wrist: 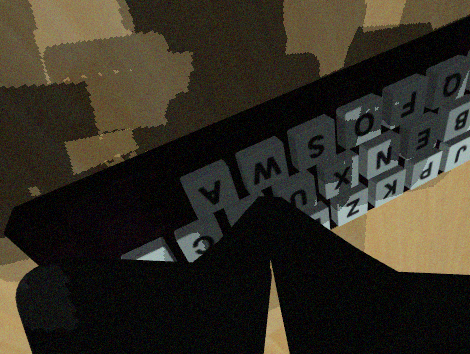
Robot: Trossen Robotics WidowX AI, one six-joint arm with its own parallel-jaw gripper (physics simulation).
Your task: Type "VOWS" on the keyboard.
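Frame: origin at the arm's base, x right, y up, z back, level; metres.
Where they show: gripper, fingertip midpoint: [268, 208].
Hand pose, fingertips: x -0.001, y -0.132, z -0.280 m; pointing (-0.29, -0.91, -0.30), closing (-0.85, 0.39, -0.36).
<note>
After its pixels a point has its place.
A black keyboard [115, 200] {x 0.039, y -0.137, z -0.249 m} with grey keys lies slanted across the wrist view, its letters upside down. In its far row are the A key [211, 189] {x 0.013, y -0.131, z -0.259 m}, the W key [266, 169] {x -0.005, y -0.131, z -0.262 m}, the S key [316, 145] {x -0.024, y -0.131, z -0.264 m}, the O key [364, 124] {x -0.043, y -0.131, z -0.266 m}, the F key [409, 104] {x -0.062, y -0.131, z -0.268 m} and the Q key [452, 84] {x -0.081, y -0.131, z -0.270 m}. No key lettered V can be made out. My gripper [268, 208] {x -0.001, y -0.132, z -0.280 m} is shut and empty, its black fingertips over the middle row between the C key [202, 244] {x 0.025, y -0.131, z -0.278 m} and the U key [299, 196] {x -0.014, y -0.132, z -0.281 m}. The fingers hide the key under them and part of the near row; contact cannot be told.
The X key [342, 177] {x -0.032, y -0.131, z -0.284 m}, N key [383, 155] {x -0.050, y -0.131, z -0.285 m}, E key [423, 139] {x -0.069, y -0.131, z -0.288 m} and B key [460, 120] {x -0.088, y -0.131, z -0.289 m} continue the middle row. The Z key [352, 208] {x -0.034, y -0.131, z -0.304 m}, K key [390, 189] {x -0.053, y -0.131, z -0.306 m} and P key [426, 172] {x -0.072, y -0.131, z -0.308 m} are nearer. The wooden table [420, 225] {x -0.090, y -0.148, z -0.377 m} shows jagged dark shadows beyond the keyboard.
</note>
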